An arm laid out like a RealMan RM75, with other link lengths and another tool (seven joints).
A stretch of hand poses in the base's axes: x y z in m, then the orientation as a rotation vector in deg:
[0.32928 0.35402 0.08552 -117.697 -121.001 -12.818]
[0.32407 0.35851 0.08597 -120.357 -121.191 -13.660]
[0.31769 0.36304 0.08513 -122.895 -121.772 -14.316]
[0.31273 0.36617 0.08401 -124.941 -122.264 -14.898]
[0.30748 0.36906 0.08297 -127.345 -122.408 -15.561]
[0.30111 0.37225 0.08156 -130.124 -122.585 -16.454]
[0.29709 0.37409 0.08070 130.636 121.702 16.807]
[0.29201 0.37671 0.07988 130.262 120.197 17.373]
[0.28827 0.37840 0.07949 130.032 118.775 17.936]
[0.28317 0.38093 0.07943 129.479 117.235 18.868]
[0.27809 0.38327 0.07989 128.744 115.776 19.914]
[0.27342 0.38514 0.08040 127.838 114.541 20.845]
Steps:
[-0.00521 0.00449 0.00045 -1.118 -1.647 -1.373]
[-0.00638 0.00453 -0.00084 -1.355 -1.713 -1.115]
[-0.00496 0.00313 -0.00112 -1.094 -1.424 -0.876]
[-0.00525 0.00289 -0.00104 -1.073 -1.451 -1.188]
[-0.00637 0.00319 -0.00141 -1.219 -1.757 -1.347]
[-0.00402 0.00184 -0.00086 -0.623 -0.911 -0.738]
[-0.00508 0.00262 -0.00082 -0.562 -1.130 -0.655]
[-0.00374 0.00169 -0.00039 -0.441 -1.010 -0.670]
[-0.00510 0.00253 -0.00006 -0.468 -1.393 -0.613]
[-0.00508 0.00234 0.00046 -0.462 -1.503 -0.504]
[-0.00467 0.00187 0.00051 -0.514 -1.450 -0.327]

